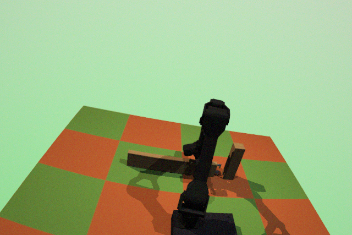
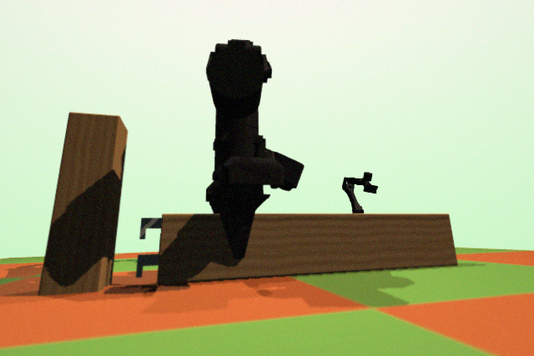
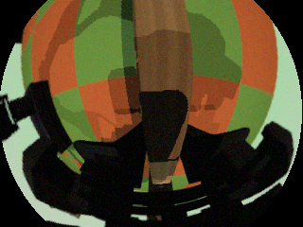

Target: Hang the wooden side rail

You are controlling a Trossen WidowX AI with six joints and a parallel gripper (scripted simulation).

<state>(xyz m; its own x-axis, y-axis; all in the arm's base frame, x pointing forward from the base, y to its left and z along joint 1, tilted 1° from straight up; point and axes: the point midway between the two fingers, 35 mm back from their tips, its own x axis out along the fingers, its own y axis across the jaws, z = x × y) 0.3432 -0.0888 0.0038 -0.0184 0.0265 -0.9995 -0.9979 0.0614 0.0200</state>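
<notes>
Now: the headboard post 16 cm to the right of my gripper tip, 6 cm above it and 1 cm behind it.
</notes>
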